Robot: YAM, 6 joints.
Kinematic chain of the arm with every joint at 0, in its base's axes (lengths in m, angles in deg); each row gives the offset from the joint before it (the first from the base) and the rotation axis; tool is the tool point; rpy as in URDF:
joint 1: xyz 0 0 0.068 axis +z
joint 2: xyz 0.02 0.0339 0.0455 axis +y
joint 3: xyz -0.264 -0.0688 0 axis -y
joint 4: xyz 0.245 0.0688 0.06 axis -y
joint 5: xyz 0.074 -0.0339 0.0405 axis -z
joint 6: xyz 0.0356 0 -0.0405 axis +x
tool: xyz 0 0 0 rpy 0 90 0
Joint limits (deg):
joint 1: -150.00..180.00
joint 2: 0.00..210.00
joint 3: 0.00..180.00
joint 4: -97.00..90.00
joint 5: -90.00..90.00
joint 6: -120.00..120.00
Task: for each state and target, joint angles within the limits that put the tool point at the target. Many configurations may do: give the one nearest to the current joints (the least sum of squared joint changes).
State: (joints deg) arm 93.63 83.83 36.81 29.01 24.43 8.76
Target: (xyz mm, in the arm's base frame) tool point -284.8 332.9 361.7
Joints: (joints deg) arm 132.01 103.81 82.51 34.68 18.29 8.76
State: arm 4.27 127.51 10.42 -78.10 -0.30 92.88
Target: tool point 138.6 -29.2 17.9
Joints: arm -10.98 132.77 39.04 -64.28 3.65 92.88
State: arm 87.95 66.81 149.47 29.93 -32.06 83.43
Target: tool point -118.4 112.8 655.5
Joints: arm 127.74 76.25 114.47 22.32 -43.70 83.43
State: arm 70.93 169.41 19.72 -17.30 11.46 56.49
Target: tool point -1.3 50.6 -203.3
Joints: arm 90.17 189.20 50.83 -3.95 -1.86 56.49
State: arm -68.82 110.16 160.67 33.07 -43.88 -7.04
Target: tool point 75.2 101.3 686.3
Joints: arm -113.26 88.32 180.00 44.24 -54.78 -7.04
